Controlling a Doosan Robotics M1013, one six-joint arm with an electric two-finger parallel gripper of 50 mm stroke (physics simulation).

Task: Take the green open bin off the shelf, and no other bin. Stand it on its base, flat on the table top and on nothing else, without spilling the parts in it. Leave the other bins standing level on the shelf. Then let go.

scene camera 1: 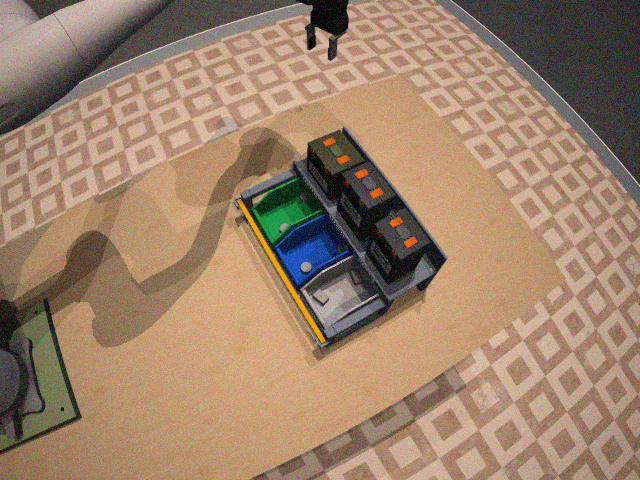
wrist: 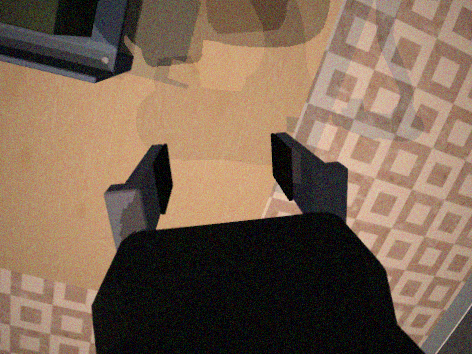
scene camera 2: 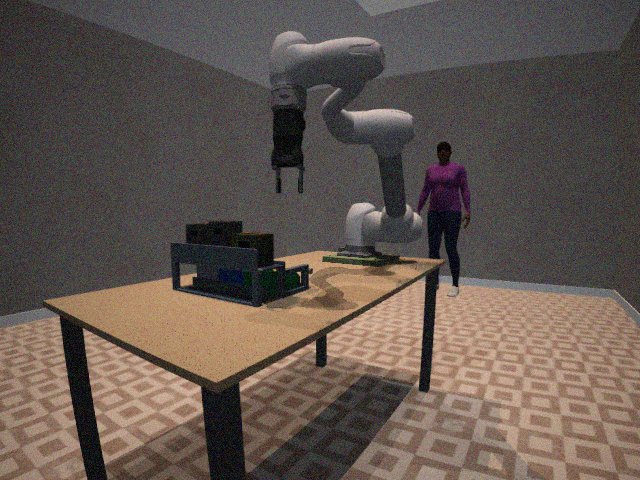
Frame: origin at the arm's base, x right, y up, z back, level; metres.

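Seen in the pictures: gripper, fingertip midpoint: [scene camera 1: 321,52] [wrist: 221,160] [scene camera 2: 289,192]; arm's base, link origin: [scene camera 1: 9,384] [scene camera 2: 359,255].
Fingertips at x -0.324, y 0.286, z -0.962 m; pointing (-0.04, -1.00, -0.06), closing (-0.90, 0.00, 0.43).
Note:
Pixels of each thing's top centre, then the offset from my fingertips to it. Level surfaces: height alone.
- green open bin, top centre: [scene camera 1: 294,200] [scene camera 2: 272,267] dz +0.150, dx +0.197, dy -0.230 m
- blue bin, top centre: [scene camera 1: 321,240] [scene camera 2: 246,264] dz +0.140, dx +0.309, dy -0.230 m
- grey bin, top centre: [scene camera 1: 350,283] [scene camera 2: 223,261] dz +0.129, dx +0.420, dy -0.230 m
- table top, surface height: dy -0.311 m
- olive case, top centre: [scene camera 1: 336,150] [scene camera 2: 252,233] dz +0.053, dx +0.188, dy -0.114 m
The green open bin [scene camera 1: 273,210] [scene camera 2: 271,279] stands in the lower front row of the shelf [scene camera 1: 280,271] [scene camera 2: 214,257] [wrist: 110,30], at its end, with small grey parts inside. The blue bin [scene camera 1: 316,249] [scene camera 2: 231,276] is beside it, then the grey bin [scene camera 1: 341,304]; both hold small parts. The shelf stands on the table top [scene camera 1: 155,387] [scene camera 2: 155,320] [wrist: 65,150]. My gripper [scene camera 1: 321,51] [scene camera 2: 289,190] [wrist: 221,160] is open and empty, pointing down, high above the table and off to the side of the shelf. The green bin does not show in the wrist view.
An olive case [scene camera 1: 321,155] and two dark cases [scene camera 1: 368,181] [scene camera 1: 402,233] with orange latches stand on the raised rear tier behind the bins. The arm's green base plate [scene camera 1: 56,382] [scene camera 2: 361,260] is at the far end of the table. A person [scene camera 2: 447,188] stands beyond it.

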